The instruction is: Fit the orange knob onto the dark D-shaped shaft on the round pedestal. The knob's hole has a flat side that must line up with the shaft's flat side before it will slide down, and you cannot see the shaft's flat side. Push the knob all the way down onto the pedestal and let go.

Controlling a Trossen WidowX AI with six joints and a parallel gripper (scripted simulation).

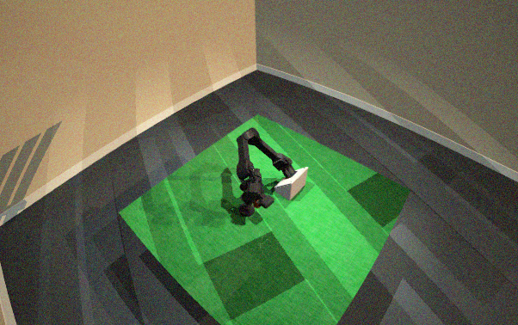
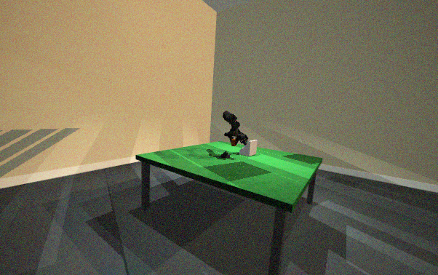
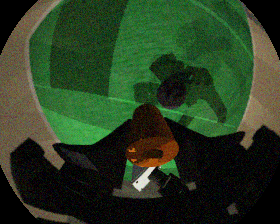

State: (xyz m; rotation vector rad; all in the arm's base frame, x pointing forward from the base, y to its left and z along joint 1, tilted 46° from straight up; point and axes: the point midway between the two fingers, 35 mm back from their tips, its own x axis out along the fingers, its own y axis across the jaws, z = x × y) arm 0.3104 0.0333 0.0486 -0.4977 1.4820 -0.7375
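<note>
My gripper tip is 10 cm above the round pedestal and 8 cm to the left of it. From my gripper tip the other things lie so: orange knob 2 cm above.
</note>
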